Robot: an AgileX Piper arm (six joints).
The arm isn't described. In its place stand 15 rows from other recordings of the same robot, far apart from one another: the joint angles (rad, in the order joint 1, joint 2, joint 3, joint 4, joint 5, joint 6), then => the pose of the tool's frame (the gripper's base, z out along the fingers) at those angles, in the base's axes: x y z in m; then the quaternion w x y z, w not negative.
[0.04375 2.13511 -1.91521 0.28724 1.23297 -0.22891] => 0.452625, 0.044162, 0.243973, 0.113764, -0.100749, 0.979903, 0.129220
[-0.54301 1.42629 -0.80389 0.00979 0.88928 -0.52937] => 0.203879, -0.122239, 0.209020, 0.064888, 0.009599, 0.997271, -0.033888
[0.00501 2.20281 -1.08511 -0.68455 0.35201 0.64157] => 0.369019, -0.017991, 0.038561, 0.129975, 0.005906, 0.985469, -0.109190
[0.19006 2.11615 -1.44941 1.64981 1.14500 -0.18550] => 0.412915, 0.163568, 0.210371, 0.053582, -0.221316, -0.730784, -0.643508
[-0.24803 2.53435 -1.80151 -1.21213 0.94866 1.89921] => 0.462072, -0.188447, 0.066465, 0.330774, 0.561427, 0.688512, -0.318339
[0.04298 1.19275 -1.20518 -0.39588 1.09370 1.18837] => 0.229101, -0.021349, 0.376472, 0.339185, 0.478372, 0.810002, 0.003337
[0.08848 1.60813 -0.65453 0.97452 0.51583 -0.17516] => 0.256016, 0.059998, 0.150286, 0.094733, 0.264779, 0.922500, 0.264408
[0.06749 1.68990 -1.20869 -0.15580 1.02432 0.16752] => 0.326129, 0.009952, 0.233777, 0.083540, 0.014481, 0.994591, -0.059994
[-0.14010 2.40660 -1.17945 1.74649 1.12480 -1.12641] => 0.396994, 0.025649, 0.035401, 0.142187, 0.194997, 0.790578, 0.562801
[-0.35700 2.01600 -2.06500 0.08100 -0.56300 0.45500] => 0.440471, -0.168482, 0.475483, 0.903630, 0.197856, 0.374053, 0.066257
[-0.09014 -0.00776 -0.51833 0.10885 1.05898 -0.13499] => -0.007643, 0.009345, 0.282880, 0.535292, -0.021698, 0.844368, -0.005837
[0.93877 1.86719 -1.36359 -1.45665 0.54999 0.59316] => 0.290030, 0.316109, 0.264161, 0.507413, -0.554180, 0.626512, -0.207122
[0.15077 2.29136 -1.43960 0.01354 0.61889 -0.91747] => 0.423515, 0.065065, 0.062615, 0.088402, -0.502431, 0.859532, -0.030880
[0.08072 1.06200 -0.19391 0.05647 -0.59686 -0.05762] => 0.178795, 0.011568, 0.210841, 0.638815, -0.025102, 0.768884, 0.010100
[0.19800 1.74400 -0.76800 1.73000 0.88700 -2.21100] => 0.287059, 0.128629, 0.176139, 0.418835, -0.409505, 0.734022, 0.343649
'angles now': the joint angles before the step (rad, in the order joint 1, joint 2, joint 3, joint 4, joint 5, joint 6). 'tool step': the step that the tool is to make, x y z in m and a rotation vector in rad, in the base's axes. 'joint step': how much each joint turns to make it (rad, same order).
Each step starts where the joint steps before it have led.
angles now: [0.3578 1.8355 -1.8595 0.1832 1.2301 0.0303]
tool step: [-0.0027 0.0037 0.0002 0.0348 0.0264 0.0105]
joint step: [0.0018 -0.0002 0.0005 0.0431 0.0128 -0.0015]
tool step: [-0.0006 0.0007 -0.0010 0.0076 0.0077 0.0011]
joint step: [0.0001 -0.0006 0.0049 0.0098 0.0001 0.0001]
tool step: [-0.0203 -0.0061 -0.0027 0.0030 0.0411 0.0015]
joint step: [0.0000 -0.0740 0.1111 0.0173 0.0004 0.0001]
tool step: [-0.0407 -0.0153 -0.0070 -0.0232 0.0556 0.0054]
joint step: [0.0000 -0.1464 0.2082 0.0000 -0.0001 -0.0060]
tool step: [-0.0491 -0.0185 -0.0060 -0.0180 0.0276 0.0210]
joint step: [-0.0001 -0.1766 0.2144 0.0000 -0.0003 -0.0230]
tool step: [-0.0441 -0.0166 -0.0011 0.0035 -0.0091 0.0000]
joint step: [-0.0001 -0.1684 0.1583 0.0001 0.0003 0.0000]
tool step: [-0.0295 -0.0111 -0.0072 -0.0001 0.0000 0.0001]
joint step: [0.0000 -0.1134 0.1137 0.0000 -0.0002 -0.0002]
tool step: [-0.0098 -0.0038 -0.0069 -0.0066 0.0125 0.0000]
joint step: [0.0002 -0.0350 0.0492 -0.0019 -0.0002 0.0003]
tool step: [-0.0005 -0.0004 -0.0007 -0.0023 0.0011 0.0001]
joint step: [-0.0003 -0.0018 0.0036 -0.0017 0.0001 -0.0004]
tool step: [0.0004 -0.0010 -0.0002 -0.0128 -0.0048 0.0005]
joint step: [0.0004 0.0001 -0.0004 -0.0138 0.0002 0.0005]
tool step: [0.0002 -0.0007 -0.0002 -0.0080 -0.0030 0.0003]
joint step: [-0.0001 -0.0002 0.0002 -0.0085 0.0000 -0.0001]
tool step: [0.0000 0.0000 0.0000 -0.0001 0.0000 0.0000]
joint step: [0.0000 0.0000 0.0000 -0.0001 0.0000 0.0001]
